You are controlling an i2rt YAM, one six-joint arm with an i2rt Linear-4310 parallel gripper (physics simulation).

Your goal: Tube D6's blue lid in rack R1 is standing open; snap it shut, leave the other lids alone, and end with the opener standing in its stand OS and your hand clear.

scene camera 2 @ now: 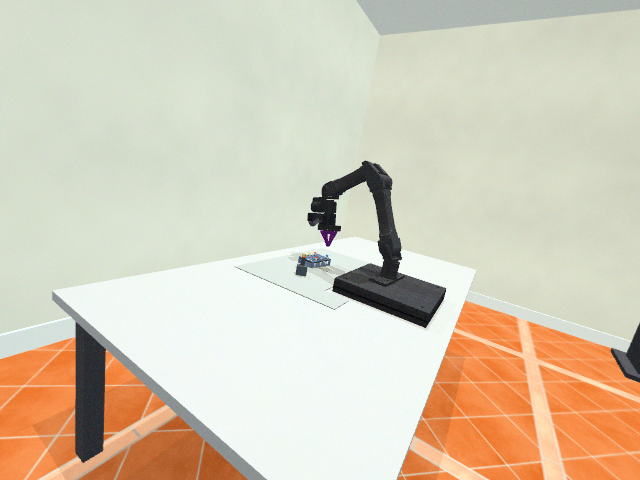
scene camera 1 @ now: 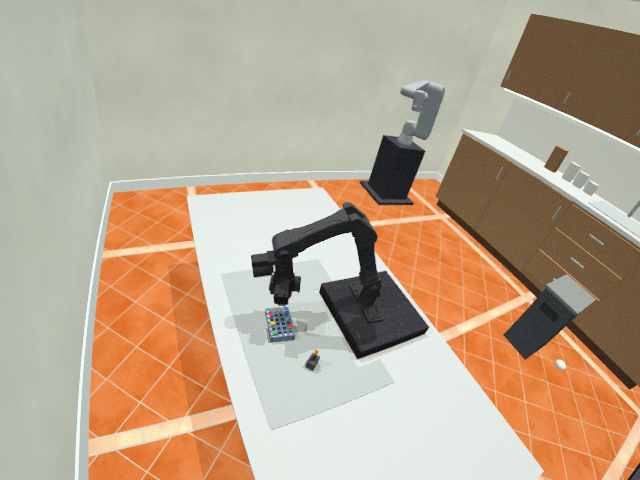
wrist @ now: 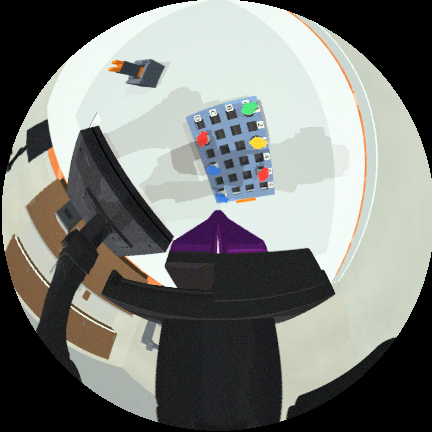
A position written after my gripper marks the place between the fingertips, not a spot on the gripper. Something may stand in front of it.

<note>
My gripper (wrist: 217, 214) is shut, holding nothing. Also in view: a mat (wrist: 208, 59).
</note>
